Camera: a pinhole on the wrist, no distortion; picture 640 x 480 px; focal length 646.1 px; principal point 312.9 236.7 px. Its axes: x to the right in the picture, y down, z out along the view. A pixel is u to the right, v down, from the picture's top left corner.
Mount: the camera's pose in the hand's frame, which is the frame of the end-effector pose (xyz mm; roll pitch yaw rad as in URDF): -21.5 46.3 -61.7 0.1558 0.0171 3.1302
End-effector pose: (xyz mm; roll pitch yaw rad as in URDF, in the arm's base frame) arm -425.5 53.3 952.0 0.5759 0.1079 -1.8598
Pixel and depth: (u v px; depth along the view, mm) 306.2 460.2 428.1
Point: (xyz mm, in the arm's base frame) -655.1 114.0 1257.0
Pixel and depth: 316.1 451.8 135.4
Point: -443.8 75.7 1032.9
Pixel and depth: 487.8 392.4 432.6
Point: -582.6 215.5 1290.9
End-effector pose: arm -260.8 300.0 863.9 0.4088 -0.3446 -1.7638
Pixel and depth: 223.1 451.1 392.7
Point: -400.6 409.7 1164.2
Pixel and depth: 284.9 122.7 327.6
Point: -199.7 400.1 1136.3
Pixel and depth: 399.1 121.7 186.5
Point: -190.3 384.7 989.0
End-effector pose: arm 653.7 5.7 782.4 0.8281 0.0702 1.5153
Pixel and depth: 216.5 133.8 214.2
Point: 685.3 24.4 962.7
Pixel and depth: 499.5 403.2 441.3
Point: 930.0 -148.0 1059.2
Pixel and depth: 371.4 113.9 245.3
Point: 690.9 -28.1 998.4
